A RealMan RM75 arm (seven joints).
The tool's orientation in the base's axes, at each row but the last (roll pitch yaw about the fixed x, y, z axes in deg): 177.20 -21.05 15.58; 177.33 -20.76 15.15; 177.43 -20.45 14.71; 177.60 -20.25 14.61; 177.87 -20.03 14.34; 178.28 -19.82 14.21; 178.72 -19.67 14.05; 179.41 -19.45 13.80; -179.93 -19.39 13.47
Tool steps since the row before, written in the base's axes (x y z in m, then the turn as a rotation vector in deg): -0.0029 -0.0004 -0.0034 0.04 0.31 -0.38; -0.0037 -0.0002 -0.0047 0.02 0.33 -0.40; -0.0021 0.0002 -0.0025 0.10 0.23 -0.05; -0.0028 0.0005 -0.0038 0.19 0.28 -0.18; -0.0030 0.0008 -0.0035 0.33 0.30 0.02; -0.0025 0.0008 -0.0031 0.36 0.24 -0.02; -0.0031 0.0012 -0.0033 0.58 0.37 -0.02; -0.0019 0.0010 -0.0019 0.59 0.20 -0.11; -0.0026 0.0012 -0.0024 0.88 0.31 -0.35
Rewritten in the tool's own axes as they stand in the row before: -0.0039 -0.0005 0.0021 -0.02 -0.31 0.38; -0.0051 -0.0009 0.0031 -0.04 -0.33 0.40; -0.0027 -0.0008 0.0016 0.13 -0.20 0.09; -0.0037 -0.0013 0.0026 0.18 -0.23 0.25; -0.0037 -0.0016 0.0023 0.38 -0.21 0.11; -0.0031 -0.0015 0.0021 0.38 -0.15 0.15; -0.0037 -0.0020 0.0021 0.61 -0.22 0.23; -0.0021 -0.0014 0.0012 0.55 -0.06 0.31; -0.0029 -0.0018 0.0015 0.76 -0.10 0.64
